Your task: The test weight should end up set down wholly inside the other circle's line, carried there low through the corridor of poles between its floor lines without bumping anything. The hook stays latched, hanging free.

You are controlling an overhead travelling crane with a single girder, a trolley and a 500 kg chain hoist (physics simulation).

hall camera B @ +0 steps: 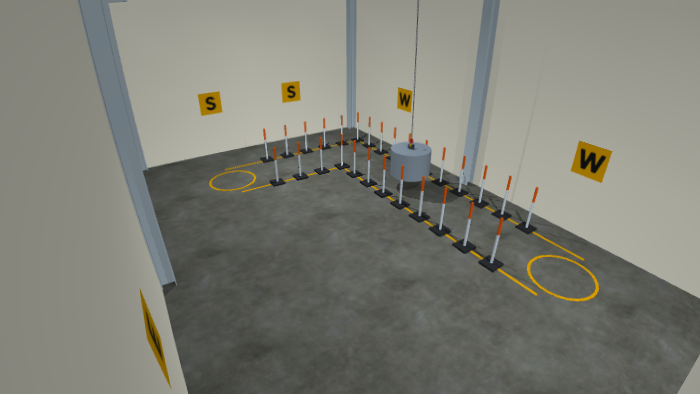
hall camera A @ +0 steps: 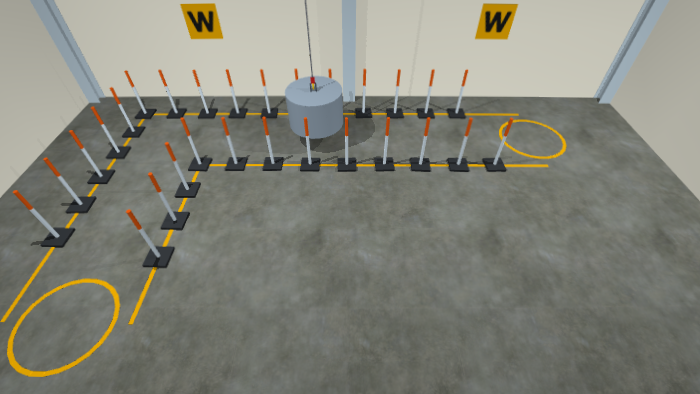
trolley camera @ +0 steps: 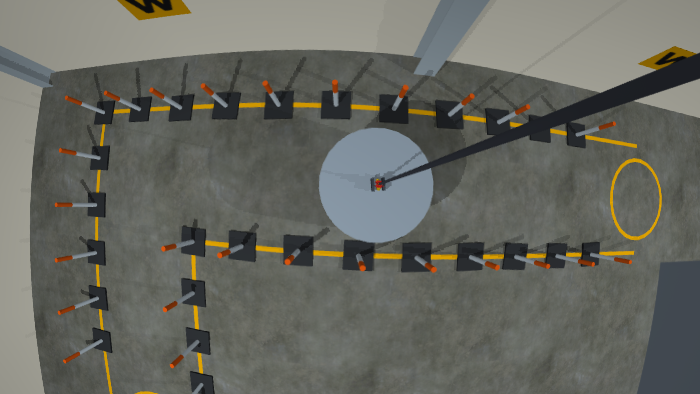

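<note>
The test weight (hall camera A: 315,117) (hall camera B: 410,167) (trolley camera: 350,210), a grey-blue cylinder, hangs upright and low above the floor, its underside below the pole tops. It is between the two pole rows of the long leg, about midway. My hook (hall camera A: 313,86) (hall camera B: 411,144) (trolley camera: 378,184) is shut on its top fitting; the latch is too small to make out. In the trolley view the weight's rim overlaps one inner pole base; no pole looks tipped. The circle (hall camera A: 565,145) (hall camera B: 598,286) (trolley camera: 611,199) lies at the long leg's open end. Another circle (hall camera A: 118,305) (hall camera B: 255,177) lies at the short leg's end.
Orange-white poles (hall camera A: 346,142) (hall camera B: 442,210) on black bases line both sides of the L-shaped corridor. The inner floor line (hall camera A: 530,165) and outer floor line (hall camera A: 500,114) run past the last poles. A wall column (hall camera A: 349,50) (hall camera B: 481,90) stands behind the outer row.
</note>
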